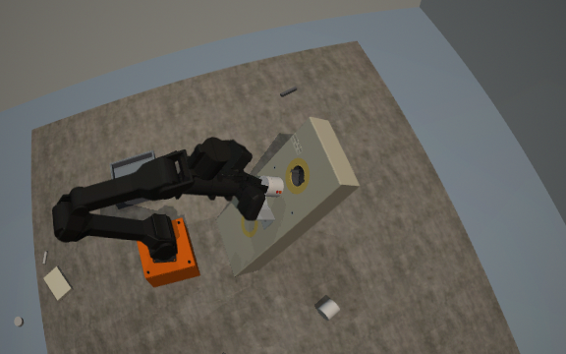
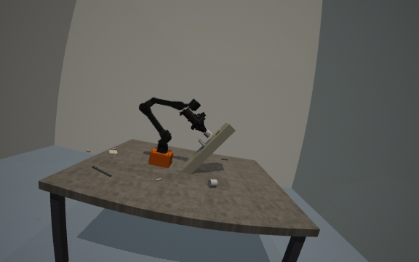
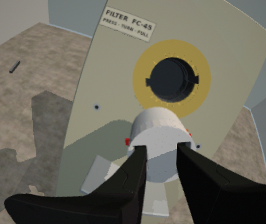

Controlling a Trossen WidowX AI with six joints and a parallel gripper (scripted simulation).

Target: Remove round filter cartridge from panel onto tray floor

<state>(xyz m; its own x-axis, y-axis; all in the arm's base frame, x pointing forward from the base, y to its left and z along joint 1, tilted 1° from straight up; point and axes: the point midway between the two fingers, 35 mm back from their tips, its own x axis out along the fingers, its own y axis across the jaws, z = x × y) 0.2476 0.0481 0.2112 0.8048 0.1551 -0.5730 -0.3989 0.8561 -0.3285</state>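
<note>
Now: the white round filter cartridge 10 mm ahead of my gripper tip and 10 mm below it. The rest, counted from my gripper tip: grey bracket (10 mm behind, 90 mm below); dark bar (130 mm ahead, 500 mm to the left, 270 mm below); grey-blue square tray (380 mm behind, 220 mm to the left, 270 mm below).
</note>
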